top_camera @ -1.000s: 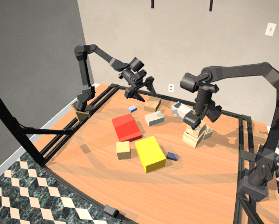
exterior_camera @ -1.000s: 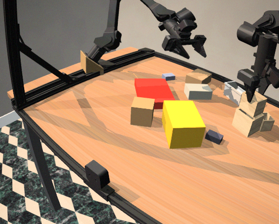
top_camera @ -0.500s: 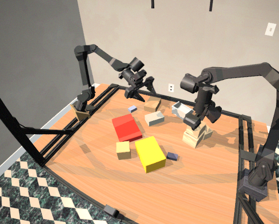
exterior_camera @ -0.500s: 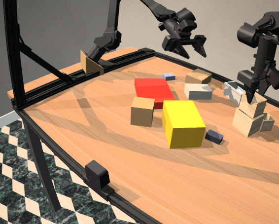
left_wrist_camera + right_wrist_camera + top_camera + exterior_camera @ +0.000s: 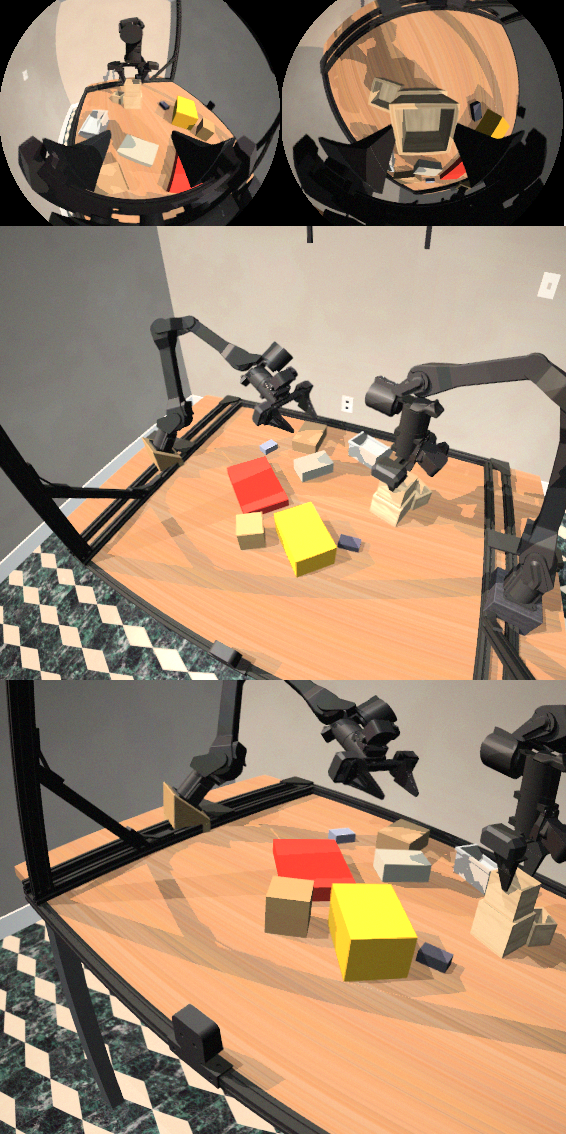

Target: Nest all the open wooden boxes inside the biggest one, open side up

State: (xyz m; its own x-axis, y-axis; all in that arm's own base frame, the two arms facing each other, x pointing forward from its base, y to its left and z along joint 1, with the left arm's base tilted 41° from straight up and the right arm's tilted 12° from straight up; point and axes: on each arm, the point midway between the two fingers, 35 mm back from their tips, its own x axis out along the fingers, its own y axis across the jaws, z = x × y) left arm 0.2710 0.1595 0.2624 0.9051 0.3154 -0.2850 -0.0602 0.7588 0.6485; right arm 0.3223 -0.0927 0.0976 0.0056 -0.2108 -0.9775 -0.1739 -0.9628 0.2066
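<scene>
The middle-sized wooden box is 6 cm below my right hand. From my right hand the other things lie so: biggest wooden box 12 cm below; then dark block 14 cm behind, 5 cm to the left, 12 cm below; then smallest wooden box 6 cm ahead, 5 cm to the right, 12 cm below.
</scene>
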